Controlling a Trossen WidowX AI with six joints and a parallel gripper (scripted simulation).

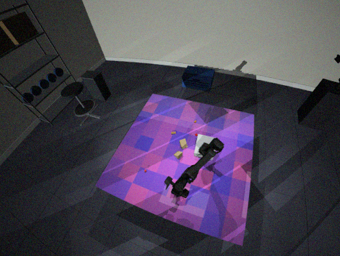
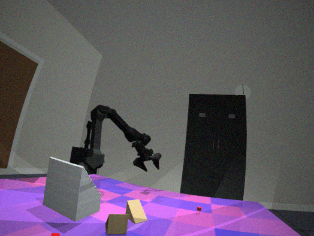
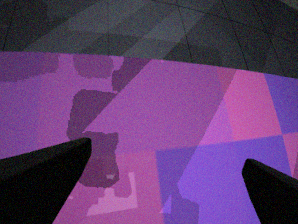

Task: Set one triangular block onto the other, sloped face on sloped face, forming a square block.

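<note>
Now: the triangular block 110 mm ahead of my gripper tip, 360 mm to the right of it and 140 mm below it. Also, from my gripper tip: flat tan piece 270 mm ahead, 580 mm to the right, 150 mm below.
</note>
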